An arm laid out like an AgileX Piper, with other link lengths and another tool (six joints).
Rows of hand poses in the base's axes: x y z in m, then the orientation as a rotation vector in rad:
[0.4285 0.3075 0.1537 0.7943 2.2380 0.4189]
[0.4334 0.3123 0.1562 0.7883 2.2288 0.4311]
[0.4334 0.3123 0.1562 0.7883 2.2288 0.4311]
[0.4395 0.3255 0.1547 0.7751 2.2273 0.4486]
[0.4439 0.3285 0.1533 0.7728 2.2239 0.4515]
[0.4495 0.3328 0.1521 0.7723 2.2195 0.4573]
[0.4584 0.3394 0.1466 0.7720 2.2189 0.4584]
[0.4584 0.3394 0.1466 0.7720 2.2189 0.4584]
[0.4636 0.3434 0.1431 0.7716 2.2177 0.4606]
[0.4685 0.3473 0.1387 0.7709 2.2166 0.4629]
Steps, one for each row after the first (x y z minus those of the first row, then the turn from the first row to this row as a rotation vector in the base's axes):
[0.0049 0.0048 0.0025 0.0057 -0.0118 0.0042]
[0.0049 0.0048 0.0025 0.0057 -0.0118 0.0042]
[0.0110 0.0180 0.0010 0.0134 -0.0198 0.0172]
[0.0154 0.0210 -0.0004 0.0144 -0.0239 0.0184]
[0.0210 0.0253 -0.0016 0.0180 -0.0287 0.0189]
[0.0299 0.0319 -0.0071 0.0186 -0.0295 0.0192]
[0.0299 0.0319 -0.0071 0.0186 -0.0295 0.0192]
[0.0351 0.0359 -0.0106 0.0200 -0.0309 0.0197]
[0.0400 0.0398 -0.0150 0.0213 -0.0324 0.0205]

